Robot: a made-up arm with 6 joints.
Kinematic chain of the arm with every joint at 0, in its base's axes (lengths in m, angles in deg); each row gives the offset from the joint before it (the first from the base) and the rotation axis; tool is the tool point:
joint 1: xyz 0 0 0.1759 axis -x
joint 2: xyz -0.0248 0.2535 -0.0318 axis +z
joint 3: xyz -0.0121 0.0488 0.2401 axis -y
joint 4: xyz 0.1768 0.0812 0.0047 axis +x
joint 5: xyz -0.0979 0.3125 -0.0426 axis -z
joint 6: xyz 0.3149 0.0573 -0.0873 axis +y
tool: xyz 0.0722 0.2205 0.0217
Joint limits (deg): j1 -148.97..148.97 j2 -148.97..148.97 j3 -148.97..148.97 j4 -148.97..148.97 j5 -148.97..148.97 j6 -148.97..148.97
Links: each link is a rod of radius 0.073 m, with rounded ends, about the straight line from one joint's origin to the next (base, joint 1, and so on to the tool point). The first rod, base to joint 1, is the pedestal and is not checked.
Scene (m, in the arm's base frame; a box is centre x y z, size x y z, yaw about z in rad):
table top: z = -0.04
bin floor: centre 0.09 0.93 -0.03 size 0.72 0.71 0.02 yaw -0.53
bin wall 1: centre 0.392 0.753 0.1 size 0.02 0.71 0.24 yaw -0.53
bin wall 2: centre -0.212 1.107 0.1 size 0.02 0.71 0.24 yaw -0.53
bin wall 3: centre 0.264 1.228 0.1 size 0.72 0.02 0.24 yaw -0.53
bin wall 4: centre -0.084 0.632 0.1 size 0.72 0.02 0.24 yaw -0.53
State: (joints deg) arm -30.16 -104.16 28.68 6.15 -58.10 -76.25
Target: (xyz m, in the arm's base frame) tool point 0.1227 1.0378 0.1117
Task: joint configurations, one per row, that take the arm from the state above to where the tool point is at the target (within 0.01 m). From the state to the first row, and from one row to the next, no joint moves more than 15 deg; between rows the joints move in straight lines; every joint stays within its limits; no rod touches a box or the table.
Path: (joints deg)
1: -20.69 -90.94 32.26 11.06 -64.73 -76.60
2: -11.22 -77.72 35.84 15.96 -71.36 -76.96
3: -1.75 -64.51 39.42 20.87 -78.00 -77.31
4: 7.73 -51.29 43.00 25.78 -84.63 -77.67
5: 17.20 -38.07 46.58 30.68 -91.26 -78.02

